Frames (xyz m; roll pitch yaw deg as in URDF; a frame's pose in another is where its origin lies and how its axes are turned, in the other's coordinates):
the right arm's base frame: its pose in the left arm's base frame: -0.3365 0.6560 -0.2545 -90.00 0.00 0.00
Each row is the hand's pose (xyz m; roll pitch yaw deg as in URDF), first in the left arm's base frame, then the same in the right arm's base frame.
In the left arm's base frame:
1: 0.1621 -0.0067 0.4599 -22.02 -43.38 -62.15
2: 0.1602 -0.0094 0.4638 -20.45 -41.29 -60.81
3: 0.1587 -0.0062 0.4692 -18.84 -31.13 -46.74
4: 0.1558 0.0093 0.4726 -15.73 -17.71 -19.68
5: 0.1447 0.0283 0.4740 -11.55 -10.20 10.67
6: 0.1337 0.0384 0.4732 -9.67 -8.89 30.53
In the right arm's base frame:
1: 0.4986 -0.7144 -0.6627 15.55 39.99 -63.69
2: 0.4967 -0.7183 -0.6654 19.80 40.99 -60.95
3: 0.4952 -0.7237 -0.6622 42.38 38.56 -41.39
4: 0.4923 -0.7271 -0.6467 68.06 18.71 -18.73
5: 0.4812 -0.7285 -0.6277 80.36 -10.50 -10.38
6: 0.4702 -0.7277 -0.6176 85.54 -30.12 -10.29

